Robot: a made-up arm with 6 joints.
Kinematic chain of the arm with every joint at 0, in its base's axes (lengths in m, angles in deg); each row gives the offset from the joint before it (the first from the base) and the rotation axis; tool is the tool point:
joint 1: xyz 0 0 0.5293 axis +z
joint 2: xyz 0.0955 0 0 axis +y
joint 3: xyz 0 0 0.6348 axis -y
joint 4: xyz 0 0 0.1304 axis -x
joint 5: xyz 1.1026 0 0 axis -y
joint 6: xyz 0.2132 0 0 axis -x
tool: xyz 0 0 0
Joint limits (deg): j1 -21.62..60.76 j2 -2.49..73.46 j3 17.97..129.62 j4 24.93..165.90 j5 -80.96..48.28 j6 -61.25..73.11
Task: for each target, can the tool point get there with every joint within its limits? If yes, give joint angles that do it. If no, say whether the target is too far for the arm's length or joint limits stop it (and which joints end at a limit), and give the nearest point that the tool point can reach.
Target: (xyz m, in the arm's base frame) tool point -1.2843 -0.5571 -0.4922
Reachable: no: joint limits stop it (at a limit: joint 2, joint 3, joint 4, joint 5) | nearest point -0.8656 -0.3755 1.7820 | short by 2.319 m
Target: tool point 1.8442 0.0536 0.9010
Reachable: yes | joints 4.73 47.06 41.22 58.53 -32.87 -26.39
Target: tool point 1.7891 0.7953 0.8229
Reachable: yes | joints 25.65 63.46 52.75 154.34 -38.57 -40.11
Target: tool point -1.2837 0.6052 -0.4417
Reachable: no: joint limits stop it (at a limit: joint 1, joint 2, joint 3, joint 5) | nearest point 0.5978 1.2960 -0.3060 | short by 2.009 m
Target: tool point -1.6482 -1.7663 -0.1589
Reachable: no: too far | nearest point -0.6437 -0.6898 1.7820 | short by 2.436 m
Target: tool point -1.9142 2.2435 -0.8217
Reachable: no: too far | nearest point 0.5901 1.3690 -0.2648 | short by 2.710 m
